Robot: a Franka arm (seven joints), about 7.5 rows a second.
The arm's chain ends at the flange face. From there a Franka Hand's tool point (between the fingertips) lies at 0.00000 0.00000 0.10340 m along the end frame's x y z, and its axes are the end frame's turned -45 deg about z.
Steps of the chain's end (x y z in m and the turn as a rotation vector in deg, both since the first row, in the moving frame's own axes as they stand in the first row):
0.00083, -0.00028, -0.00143, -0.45, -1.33, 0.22
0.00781, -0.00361, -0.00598, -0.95, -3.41, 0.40
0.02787, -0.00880, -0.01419, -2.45, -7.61, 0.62
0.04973, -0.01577, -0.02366, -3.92, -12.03, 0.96
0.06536, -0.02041, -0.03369, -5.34, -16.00, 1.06
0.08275, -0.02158, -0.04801, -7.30, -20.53, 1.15
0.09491, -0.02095, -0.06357, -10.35, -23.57, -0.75
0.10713, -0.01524, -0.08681, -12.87, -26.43, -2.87
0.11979, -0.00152, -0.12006, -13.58, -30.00, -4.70
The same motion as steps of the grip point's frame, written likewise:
-0.00148, -0.00074, -0.00146, 0.62, -1.26, 0.22
0.00253, -0.00019, -0.00618, 1.74, -3.08, 0.40
0.01317, 0.00685, -0.01519, 3.65, -7.11, 0.62
0.02621, 0.01358, -0.02617, 5.73, -11.28, 0.96
0.03393, 0.01813, -0.03814, 7.54, -15.09, 1.06
0.03928, 0.02642, -0.05540, 9.36, -19.68, 1.15
0.03997, 0.03627, -0.07383, 9.35, -23.99, -0.75
0.03815, 0.04966, -0.10012, 9.59, -27.79, -2.87
0.03240, 0.06605, -0.13666, 11.61, -30.82, -4.70

